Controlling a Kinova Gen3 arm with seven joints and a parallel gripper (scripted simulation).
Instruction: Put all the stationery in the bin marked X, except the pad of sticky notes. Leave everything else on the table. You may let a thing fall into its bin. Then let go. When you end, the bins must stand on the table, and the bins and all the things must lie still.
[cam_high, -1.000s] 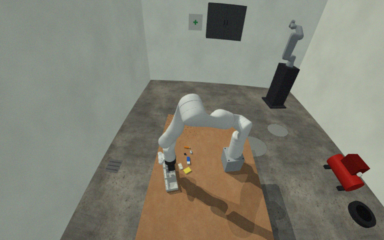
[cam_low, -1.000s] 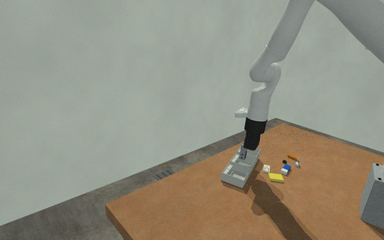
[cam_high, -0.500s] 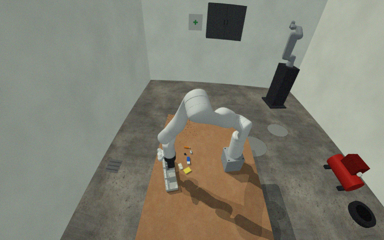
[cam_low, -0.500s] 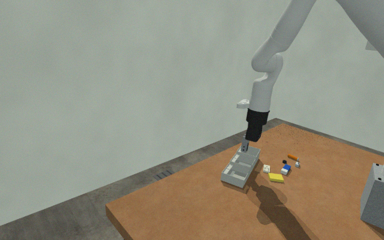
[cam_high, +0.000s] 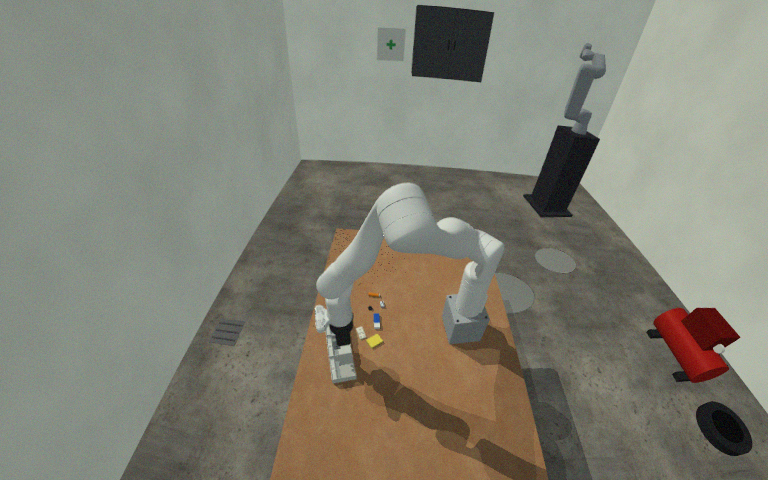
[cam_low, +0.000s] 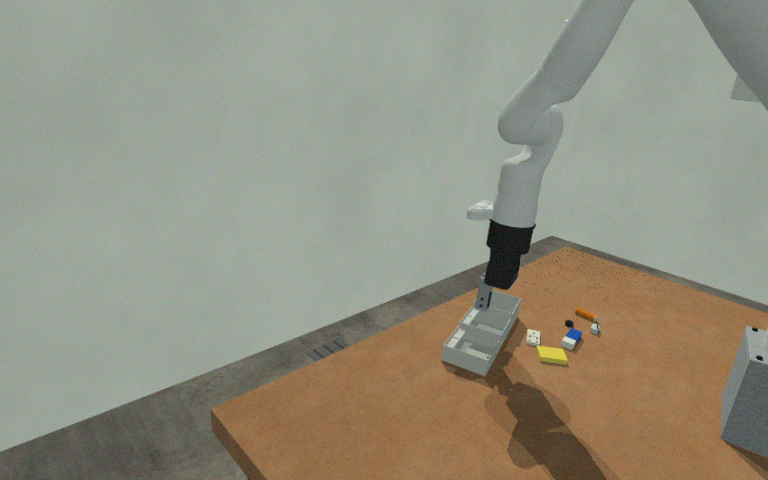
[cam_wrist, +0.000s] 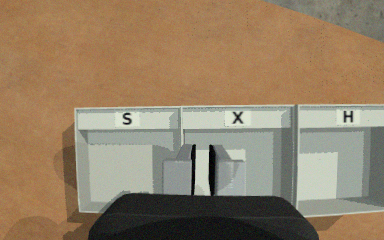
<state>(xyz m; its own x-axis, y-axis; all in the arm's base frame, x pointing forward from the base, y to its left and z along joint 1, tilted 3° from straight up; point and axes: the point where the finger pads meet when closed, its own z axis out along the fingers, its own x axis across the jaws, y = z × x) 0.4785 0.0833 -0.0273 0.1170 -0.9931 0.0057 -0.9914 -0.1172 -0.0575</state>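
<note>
Right now my hand is 23 cm to the left of the white sharpener, 18 cm past it and 9 cm above it. The rest, counted from my hand: sticky notes 13 cm behind, 9 cm below, 5 cm to the right; then white domino 9 cm to the right, 9 cm below, 9 cm behind; then grey three-compartment bin 7 cm below, 3 cm to the right.
</note>
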